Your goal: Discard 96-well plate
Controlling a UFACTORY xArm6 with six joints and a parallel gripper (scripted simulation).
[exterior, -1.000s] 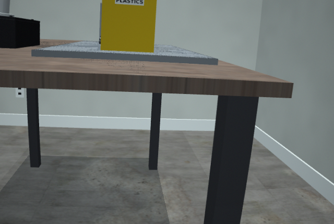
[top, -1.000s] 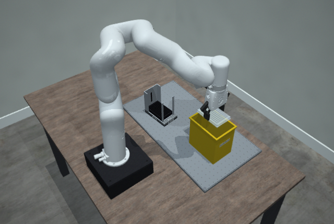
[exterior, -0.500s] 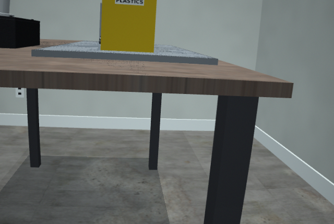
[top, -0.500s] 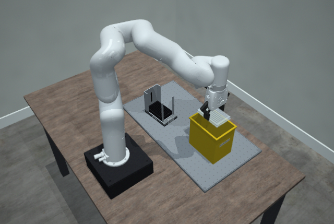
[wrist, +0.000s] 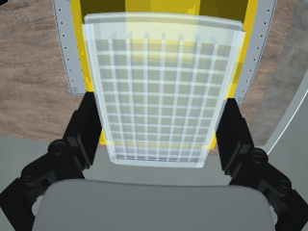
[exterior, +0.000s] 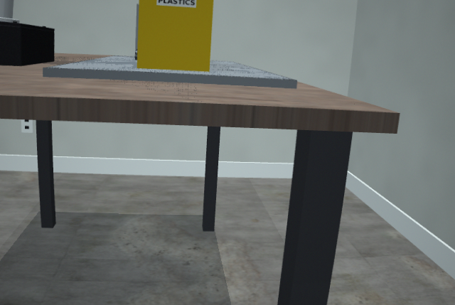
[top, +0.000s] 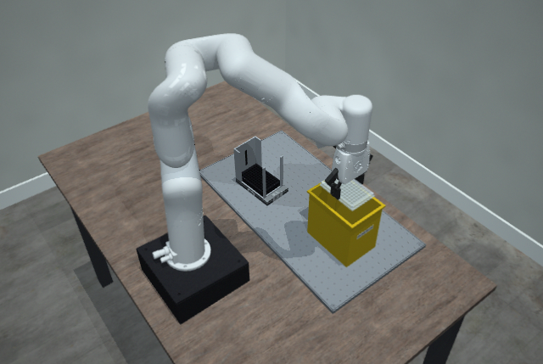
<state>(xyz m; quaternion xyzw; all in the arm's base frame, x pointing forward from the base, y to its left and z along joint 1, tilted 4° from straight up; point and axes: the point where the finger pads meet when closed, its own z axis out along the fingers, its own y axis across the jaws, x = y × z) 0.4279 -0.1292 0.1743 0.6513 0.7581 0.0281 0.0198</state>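
Right now the yellow plastics bin W1 is 140 mm below my hand. Round my hand: black plate: 100 mm behind, 330 mm to the left, 200 mm below; then white 96-well plate: 10 mm below.
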